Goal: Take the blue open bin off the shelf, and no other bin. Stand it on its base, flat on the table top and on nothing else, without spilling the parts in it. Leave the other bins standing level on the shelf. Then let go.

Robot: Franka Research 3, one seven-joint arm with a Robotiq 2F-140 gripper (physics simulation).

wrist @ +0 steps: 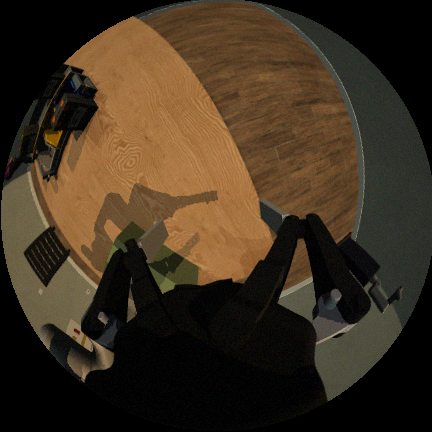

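Observation:
A shelf (61, 154) with bins stands at the far left of the wrist view, seen small and tilted by the lens. A blue patch (80, 84) shows near its upper end, probably part of the blue open bin; its outline and its parts are too small to tell. Beside it is a dark bin with orange marks (75, 111), and further down a yellow bin (53, 137). My gripper (210, 218) is wide open and empty, high above the table top (150, 100) and well away from the shelf.
A green block-like object (184, 270) shows partly behind my left finger, near the table's edge. A black slatted panel (47, 255) is at the lower left, beyond the table. Part of a pale robot base (92, 359) shows at the bottom left. Shadows fall on the table top.

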